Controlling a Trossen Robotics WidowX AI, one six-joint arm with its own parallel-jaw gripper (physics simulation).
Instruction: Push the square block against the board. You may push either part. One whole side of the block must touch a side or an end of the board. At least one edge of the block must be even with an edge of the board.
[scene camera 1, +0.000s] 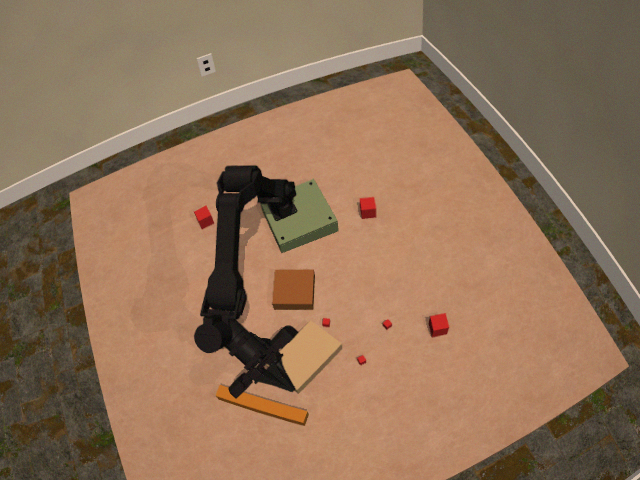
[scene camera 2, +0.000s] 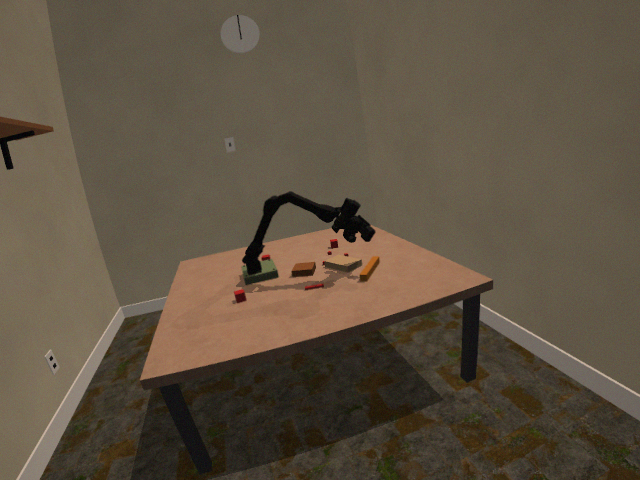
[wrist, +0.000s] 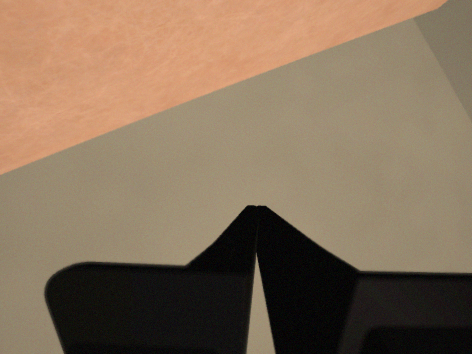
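Pixels of known places: gripper, fingertip midpoint: (scene camera 1: 294, 390) (scene camera 2: 369, 225) (wrist: 255, 215); arm's base, origin of the base link: (scene camera 1: 282, 208) (scene camera 2: 254, 271).
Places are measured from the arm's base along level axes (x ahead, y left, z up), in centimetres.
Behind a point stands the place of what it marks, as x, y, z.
Note:
The square block (scene camera 1: 293, 288) @[23.6, -6.8, -1.0] (scene camera 2: 303, 268) @[22.3, -9.6, -1.0] is brown and lies flat near the middle of the table. The tan board (scene camera 1: 314, 351) @[41.7, -9.1, -1.0] (scene camera 2: 342, 262) @[40.1, -14.6, -1.0] lies flat, turned at an angle to the block and apart from it. The arm covers the board's left part in the first scene view. My gripper (scene camera 1: 293, 388) @[54.7, -17.9, 14.5] (wrist: 255, 215) @[54.7, -17.9, 14.5] is shut and empty, with its fingertips meeting. In the second scene view it is raised well above the table, over the area of the board and the orange bar. Neither block nor board shows in the wrist view.
An orange bar (scene camera 1: 262, 404) @[49.3, -25.6, -1.0] (scene camera 2: 369, 268) @[46.9, -29.8, -1.0] lies beyond the board. A small red cube (scene camera 1: 326, 322) @[35.1, -3.1, -2.5] lies near the block and board. Larger red cubes (scene camera 1: 438, 324) @[49.3, 20.1, -0.2] (scene camera 1: 367, 207) @[10.1, 20.5, -0.2] (scene camera 1: 203, 217) @[-7.9, -21.1, -0.2] stand farther out. A thin red stick (scene camera 2: 314, 286) @[21.6, -28.4, -3.1] lies beside the arm's green base (scene camera 1: 305, 222) @[7.4, 3.6, 0.3].

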